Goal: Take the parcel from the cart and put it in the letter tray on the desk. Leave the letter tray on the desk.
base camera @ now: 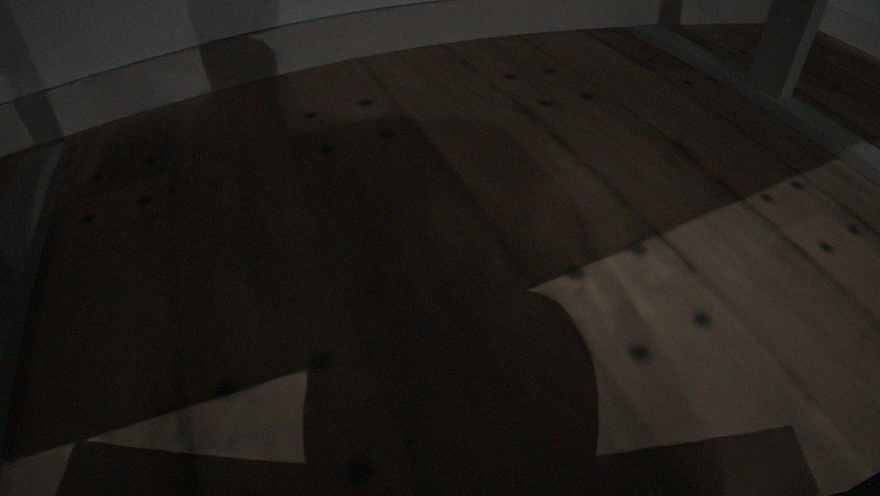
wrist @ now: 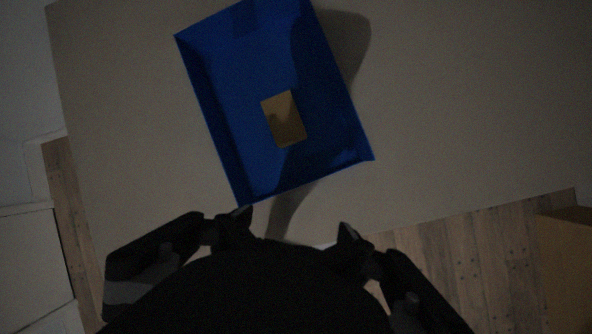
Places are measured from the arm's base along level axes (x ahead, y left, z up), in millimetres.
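Pixels of known places: gripper, fingertip midpoint: (wrist: 294,223).
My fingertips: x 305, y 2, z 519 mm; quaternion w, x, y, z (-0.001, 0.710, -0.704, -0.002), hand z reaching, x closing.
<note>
Behind a point stands the place of what it marks.
The parcel (wrist: 284,120) {x 436, y 56, z 376 mm}, a small tan box, lies inside the blue letter tray (wrist: 215,120) {x 419, y 201, z 358 mm}, on its floor and apart from its walls. The tray rests on the pale desk top (wrist: 460,100) {x 549, y -292, z 324 mm} in the wrist view. My gripper (wrist: 294,223) {x 305, y 2, z 519 mm} is open and empty, high above the desk, with its fingertips below the tray's near edge in the picture. The parcel, the tray and the gripper do not show in the base camera view.
A tan box-like object (wrist: 567,270) {x 5, y -1632, z -297 mm} stands at the lower right of the wrist view, beyond the desk's edge. White panels (wrist: 32,260) {x -668, y 1840, z -237 mm} are at the left. In the base view, grey legs (base camera: 782,49) {x 846, y -632, z -281 mm} stand on the plank floor (base camera: 696,277) {x 416, y -276, z -396 mm} before a wall.
</note>
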